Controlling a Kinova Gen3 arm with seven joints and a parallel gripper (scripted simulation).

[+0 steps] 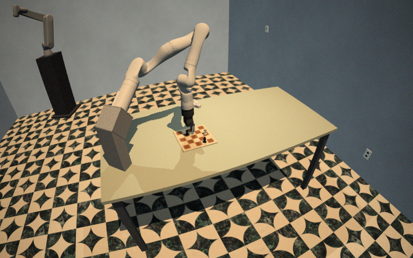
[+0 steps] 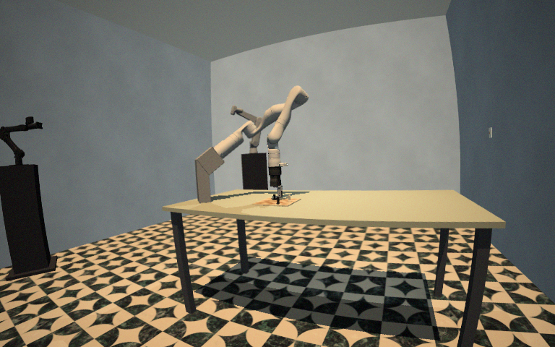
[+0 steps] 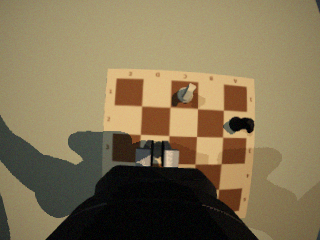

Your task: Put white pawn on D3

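Right now the chessboard is 10 mm ahead of my hand, 30 mm to the right of it and 40 mm below it. Round my hand: pale grey piece 80 mm ahead, 10 mm to the right, 20 mm below; white pawn 10 mm below.
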